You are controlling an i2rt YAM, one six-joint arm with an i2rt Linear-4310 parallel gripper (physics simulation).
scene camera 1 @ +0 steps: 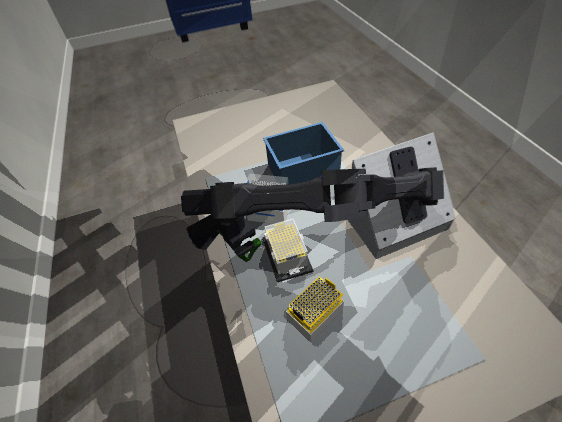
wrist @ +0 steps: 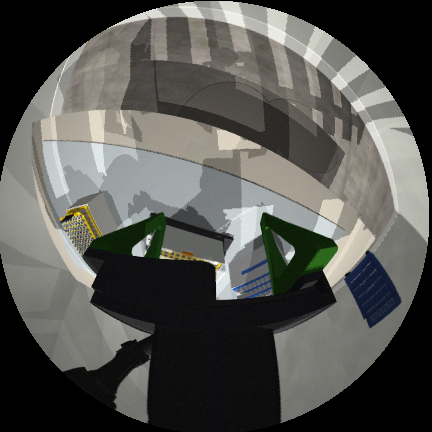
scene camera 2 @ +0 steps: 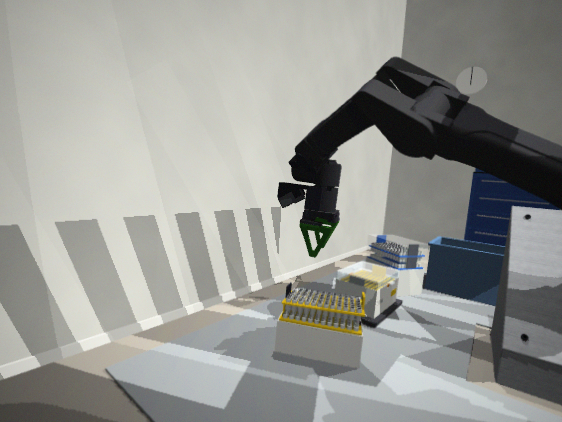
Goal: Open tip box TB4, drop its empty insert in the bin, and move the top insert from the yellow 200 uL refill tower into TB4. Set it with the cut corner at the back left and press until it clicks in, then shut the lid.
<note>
My gripper is open, with nothing in its grasp. Also in view: a blue-trimmed tip rack. Also in view: a clear lid and a blue bin.
My gripper is seen too in scene camera 1 and in the wrist view.
</note>
